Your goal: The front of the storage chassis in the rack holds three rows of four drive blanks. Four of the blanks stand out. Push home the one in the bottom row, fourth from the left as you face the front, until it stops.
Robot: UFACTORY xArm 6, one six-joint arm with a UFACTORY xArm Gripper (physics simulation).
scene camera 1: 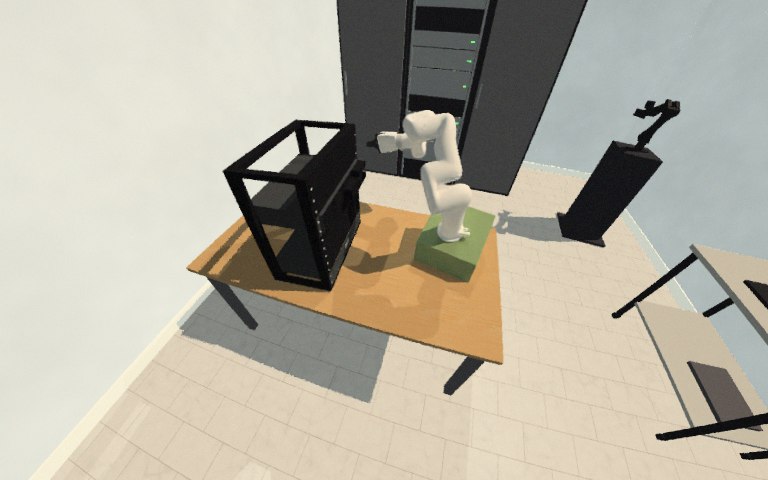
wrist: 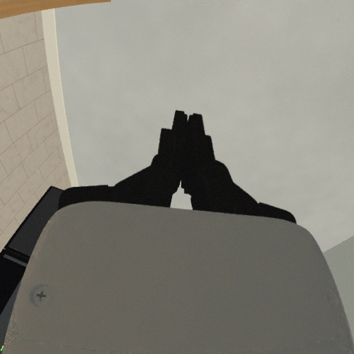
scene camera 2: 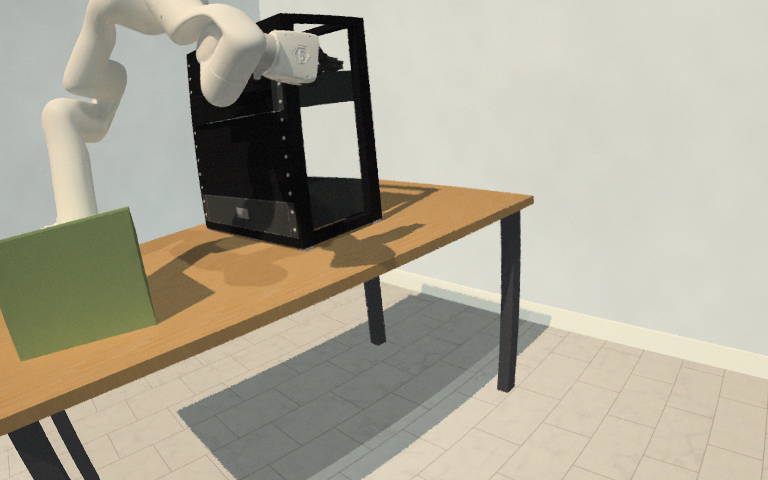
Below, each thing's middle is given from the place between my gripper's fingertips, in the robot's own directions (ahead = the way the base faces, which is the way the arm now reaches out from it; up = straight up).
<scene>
Right now my hand is 6 cm short of the black rack (scene camera 2: 252,171), 45 cm to the right of it and 13 cm above it.
</scene>
